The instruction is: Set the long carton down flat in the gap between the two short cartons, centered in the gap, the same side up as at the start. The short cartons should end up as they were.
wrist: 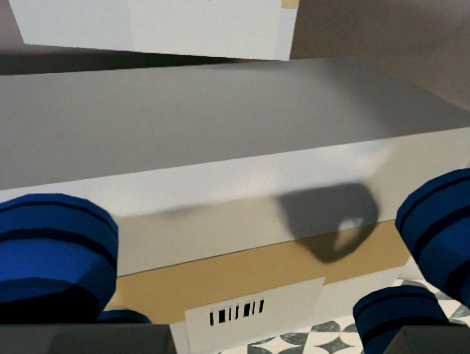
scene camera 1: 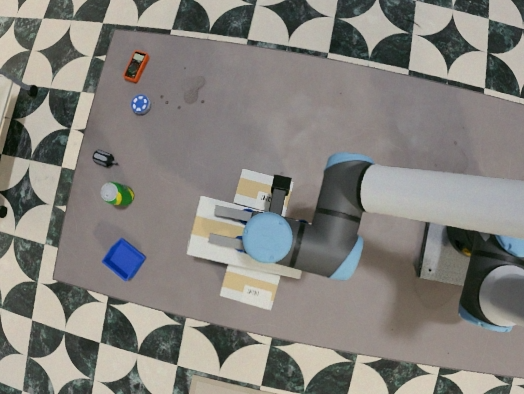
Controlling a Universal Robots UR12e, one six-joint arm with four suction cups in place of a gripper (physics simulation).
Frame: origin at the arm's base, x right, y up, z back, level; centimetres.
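Seen in the pictures: hand, tool point: [wrist: 261, 266].
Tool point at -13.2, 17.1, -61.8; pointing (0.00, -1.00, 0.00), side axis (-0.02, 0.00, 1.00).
Offsets run from my tool point to a thing's middle, as dx, dy, dz. Level surfaces: height alone.
The long carton {-1.6, -4.1, -6.3} [scene camera 1: 207, 227] [wrist: 175, 120], white with a tan band, lies across and above the gap, covering the inner edges of both short cartons in the scene view. A thin side shows along its lower edge; I cannot tell whether it is quite level. My suction gripper [scene camera 1: 267, 237] [wrist: 257, 280] is over its banded face, with the cups against it, and appears shut on it; the contact is partly hidden. One short carton {+11.5, -14.9, -5.1} [scene camera 1: 250, 187] [wrist: 210, 27] is on the upper side, with a dark gap beside the long carton in the wrist view. The other short carton {-15.3, -14.9, -3.9} [scene camera 1: 250, 287] is on the lower side.
On the table {dy -20.0} [scene camera 1: 310, 125] at the left are an orange multimeter {+47.3, -18.5, -57.0} [scene camera 1: 136, 66], a blue round puck {+33.8, -18.5, -51.4} [scene camera 1: 140, 104], a small black object {+13.7, -18.0, -59.1} [scene camera 1: 103, 158], a green can {+3.1, -13.8, -50.3} [scene camera 1: 118, 194] and a blue tray {-16.8, -17.3, -45.2} [scene camera 1: 124, 259]. The arm [scene camera 1: 440, 195] reaches in from the right.
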